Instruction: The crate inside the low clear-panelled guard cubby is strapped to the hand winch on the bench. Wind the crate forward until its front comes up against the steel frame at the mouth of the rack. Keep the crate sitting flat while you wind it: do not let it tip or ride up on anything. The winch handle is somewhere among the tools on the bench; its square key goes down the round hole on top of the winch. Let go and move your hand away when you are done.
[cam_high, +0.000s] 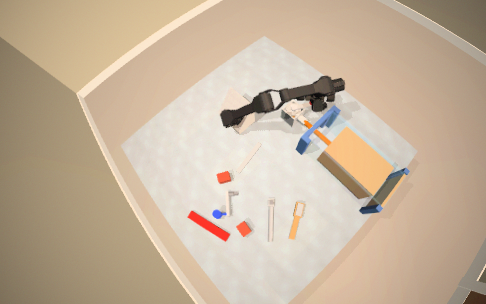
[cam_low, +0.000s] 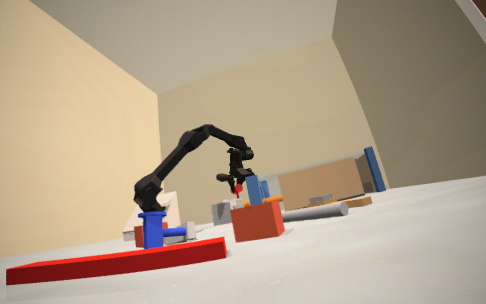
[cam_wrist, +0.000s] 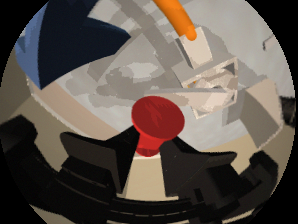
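Now: the winch handle 40 mm to the right of my gripper tip and 30 mm below it. From my gripper tip the other things lie so: grey winch 40 mm behind, 110 mm to the right, 100 mm below; red knob 10 mm ahead, 10 mm to the right; blue frame post 130 mm ahead, 90 mm to the right, 30 mm below.
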